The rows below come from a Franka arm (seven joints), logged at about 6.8 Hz.
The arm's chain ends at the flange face. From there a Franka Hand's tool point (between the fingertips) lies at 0.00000 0.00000 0.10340 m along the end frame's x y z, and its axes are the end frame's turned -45 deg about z.
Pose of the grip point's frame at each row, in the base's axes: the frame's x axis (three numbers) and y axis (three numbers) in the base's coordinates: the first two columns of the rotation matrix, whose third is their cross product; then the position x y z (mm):
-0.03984 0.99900 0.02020 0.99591 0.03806 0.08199 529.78 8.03 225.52
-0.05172 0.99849 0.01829 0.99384 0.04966 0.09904 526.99 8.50 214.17
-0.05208 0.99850 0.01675 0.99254 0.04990 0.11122 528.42 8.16 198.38
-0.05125 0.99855 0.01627 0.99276 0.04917 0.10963 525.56 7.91 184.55
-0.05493 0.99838 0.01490 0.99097 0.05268 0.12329 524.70 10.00 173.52
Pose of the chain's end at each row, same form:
0.67604 0.73331 0.07226 0.73239 -0.67949 0.04369 521.39 5.61 328.55
0.66618 0.74115 0.08296 0.73932 -0.67092 0.05710 516.86 6.09 317.04
0.66501 0.74133 0.09049 0.73866 -0.67076 0.06680 517.02 5.84 301.12
0.66575 0.74085 0.08902 0.73823 -0.67131 0.06602 514.32 5.66 287.31
0.66188 0.74321 0.09772 0.73956 -0.66871 0.07664 512.05 7.77 276.12

